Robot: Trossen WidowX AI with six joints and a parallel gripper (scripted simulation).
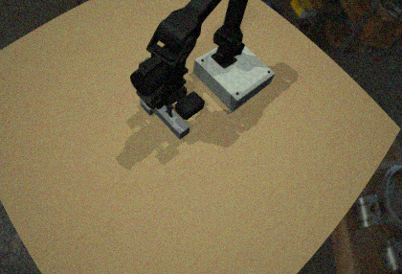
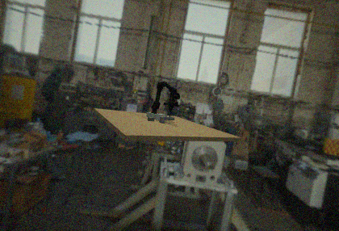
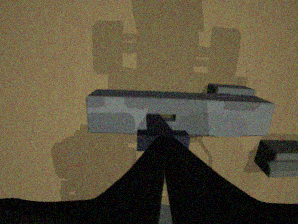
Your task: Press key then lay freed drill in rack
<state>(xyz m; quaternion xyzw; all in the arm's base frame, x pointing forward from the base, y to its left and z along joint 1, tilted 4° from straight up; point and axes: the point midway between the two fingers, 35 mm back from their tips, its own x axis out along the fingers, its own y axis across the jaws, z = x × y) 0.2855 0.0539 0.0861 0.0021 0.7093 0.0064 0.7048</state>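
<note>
Now: gripper tip 30 mm above the dark key piece. From my gripper tip the other things lie so: block (10 mm behind, 30 mm to the right, 90 mm below).
</note>
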